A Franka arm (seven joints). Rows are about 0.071 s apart.
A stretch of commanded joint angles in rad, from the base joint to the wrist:
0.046 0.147 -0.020 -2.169 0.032 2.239 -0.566
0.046 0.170 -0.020 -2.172 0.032 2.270 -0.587
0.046 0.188 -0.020 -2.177 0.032 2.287 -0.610
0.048 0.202 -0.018 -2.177 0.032 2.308 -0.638
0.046 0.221 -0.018 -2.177 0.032 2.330 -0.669
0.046 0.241 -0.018 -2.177 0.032 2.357 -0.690
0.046 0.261 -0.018 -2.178 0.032 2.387 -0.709
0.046 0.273 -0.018 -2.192 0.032 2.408 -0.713
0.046 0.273 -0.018 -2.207 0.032 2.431 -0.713
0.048 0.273 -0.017 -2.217 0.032 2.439 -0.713
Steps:
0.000 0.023 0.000 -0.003 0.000 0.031 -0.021
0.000 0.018 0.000 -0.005 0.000 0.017 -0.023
0.002 0.014 0.002 0.000 0.000 0.021 -0.028
-0.002 0.019 0.000 0.000 0.000 0.022 -0.031
0.000 0.020 0.000 0.000 0.000 0.027 -0.021
0.000 0.020 0.000 -0.001 0.000 0.030 -0.019
0.000 0.012 0.000 -0.014 0.000 0.021 -0.004
0.000 0.000 0.000 -0.015 0.000 0.023 0.000
0.002 0.000 0.001 -0.010 0.000 0.008 0.000

